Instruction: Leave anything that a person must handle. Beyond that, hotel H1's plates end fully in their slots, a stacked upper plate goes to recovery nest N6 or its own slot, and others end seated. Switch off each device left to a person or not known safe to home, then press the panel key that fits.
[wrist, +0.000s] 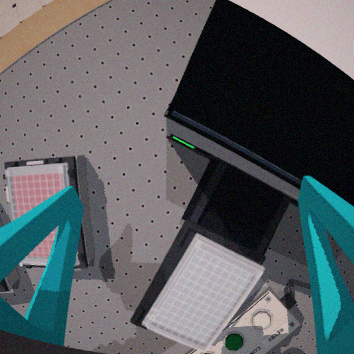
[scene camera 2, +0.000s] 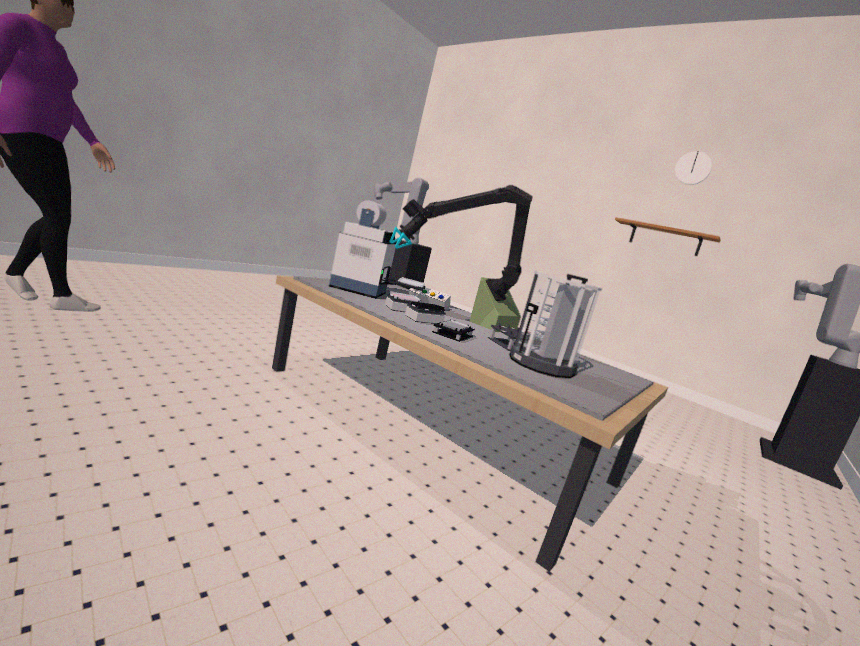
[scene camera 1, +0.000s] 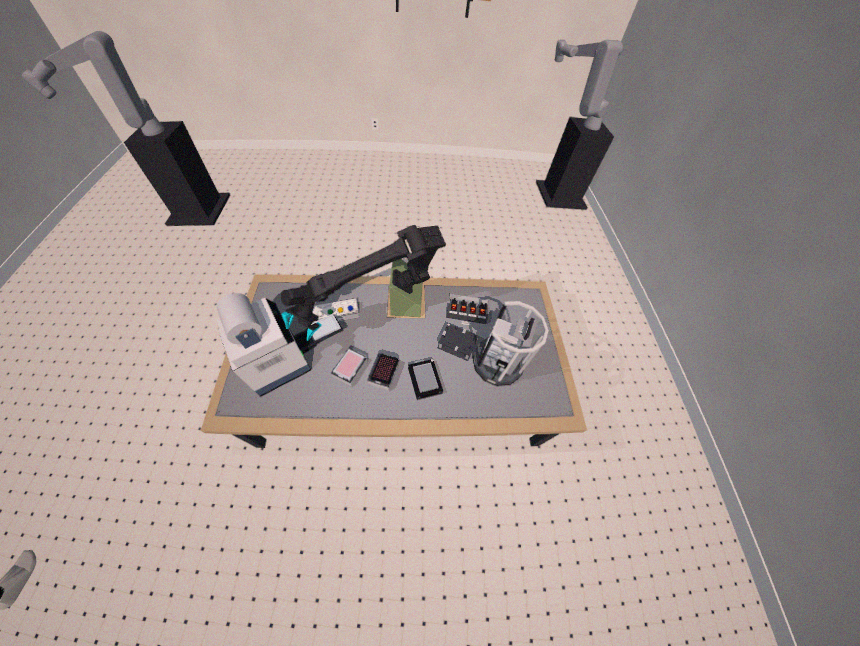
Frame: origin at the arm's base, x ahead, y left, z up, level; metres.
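Where they show: gripper, fingertip midpoint: [wrist: 185, 192] [scene camera 2: 393, 245] [scene camera 1: 297, 334]; arm's base, link origin: [scene camera 2: 494, 290] [scene camera 1: 401, 282].
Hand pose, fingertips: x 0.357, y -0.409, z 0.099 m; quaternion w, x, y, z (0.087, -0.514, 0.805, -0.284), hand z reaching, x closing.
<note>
Things, the pixels of their top centre, and the offset from my fingertips. "spot": a spot on its surface instead.
- white device, surface spot: [scene camera 1: 267, 361] spot: 0.098 m ahead, 0.116 m right, 0.047 m down
- clear-white plate, top centre: [wrist: 202, 303] [scene camera 1: 323, 325] [scene camera 2: 412, 280] 0.140 m back, 0.050 m left, 0.155 m down
- device's extended dark tray, top centre: [wrist: 196, 292] [scene camera 1: 324, 328] [scene camera 2: 410, 284] 0.135 m back, 0.052 m left, 0.175 m down
- key panel, top centre: [scene camera 1: 334, 305] [scene camera 2: 431, 289] 0.283 m back, 0.075 m left, 0.190 m down
- green key, top centre: [wrist: 235, 345] 0.256 m back, 0.055 m left, 0.199 m down
- pink plate, top centre: [wrist: 37, 218] [scene camera 1: 348, 363] [scene camera 2: 405, 295] 0.029 m ahead, 0.175 m left, 0.205 m down
- round hotel, surface spot: [scene camera 2: 545, 365] spot: 0.103 m ahead, 0.934 m left, 0.242 m down
- dark-red plate, top centre: [scene camera 2: 428, 303] [scene camera 1: 384, 367] 0.052 m ahead, 0.336 m left, 0.196 m down
- black frame nest, top centre: [scene camera 2: 455, 324] [scene camera 1: 425, 376] 0.083 m ahead, 0.519 m left, 0.229 m down
- dark base, top centre: [scene camera 2: 514, 328] [scene camera 1: 459, 337] 0.105 m back, 0.684 m left, 0.198 m down
My gripper [scene camera 1: 300, 325] [scene camera 2: 399, 238] [wrist: 185, 192] is open and empty, above the front of the white device [scene camera 1: 267, 361] [scene camera 2: 359, 262]. A clear-white plate [wrist: 205, 292] [scene camera 1: 325, 327] lies on the device's extended dark tray [wrist: 160, 285], tilted slightly across it. A green light [wrist: 183, 142] shows on the device front. The key panel [scene camera 1: 344, 308] [scene camera 2: 431, 296] is partly hidden by the plate in the wrist view; its RETRY key [wrist: 261, 318] and green key [wrist: 233, 342] show. A pink plate [scene camera 1: 349, 364] [wrist: 37, 192] sits in a nest. The round hotel [scene camera 1: 500, 381] [scene camera 2: 545, 365] holds plates; their slots are unclear.
A dark-red plate [scene camera 1: 383, 368] and a black frame nest [scene camera 1: 413, 381] stand near the front. Several red-lit switches [scene camera 1: 467, 309] and a dark base [scene camera 1: 456, 340] are near the hotel. A person [scene camera 2: 41, 90] stands beyond the table. Two grey arms [scene camera 1: 114, 76] [scene camera 1: 599, 76] stand behind on pedestals.
</note>
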